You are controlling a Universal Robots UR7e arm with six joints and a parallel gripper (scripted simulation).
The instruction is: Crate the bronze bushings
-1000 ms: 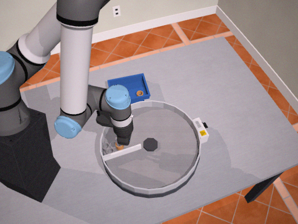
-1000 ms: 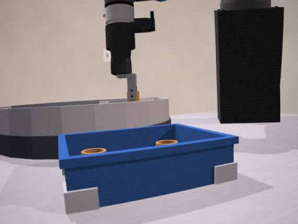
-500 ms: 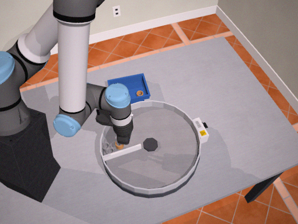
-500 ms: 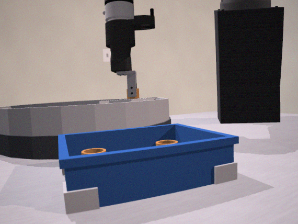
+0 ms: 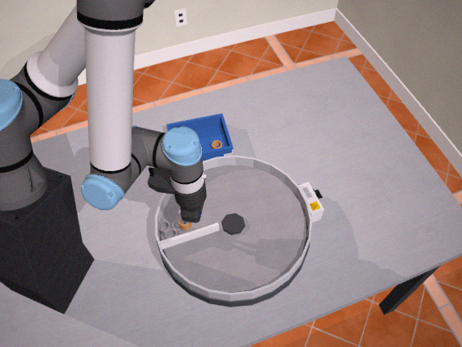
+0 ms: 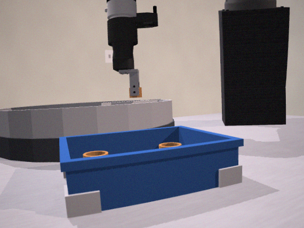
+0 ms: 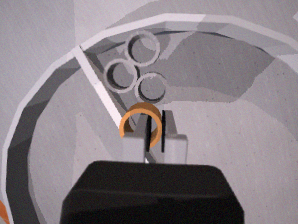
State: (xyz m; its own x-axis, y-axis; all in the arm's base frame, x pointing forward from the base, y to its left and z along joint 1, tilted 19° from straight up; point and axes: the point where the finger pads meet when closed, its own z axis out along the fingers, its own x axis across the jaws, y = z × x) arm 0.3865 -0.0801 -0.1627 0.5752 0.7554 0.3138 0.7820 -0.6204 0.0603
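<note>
Now: the blue crate 160 mm ahead of my hand, 290 mm to the left of it and 90 mm below it. Also, from my hand: turning table 120 mm ahead, 50 mm to the right, 70 mm below.
</note>
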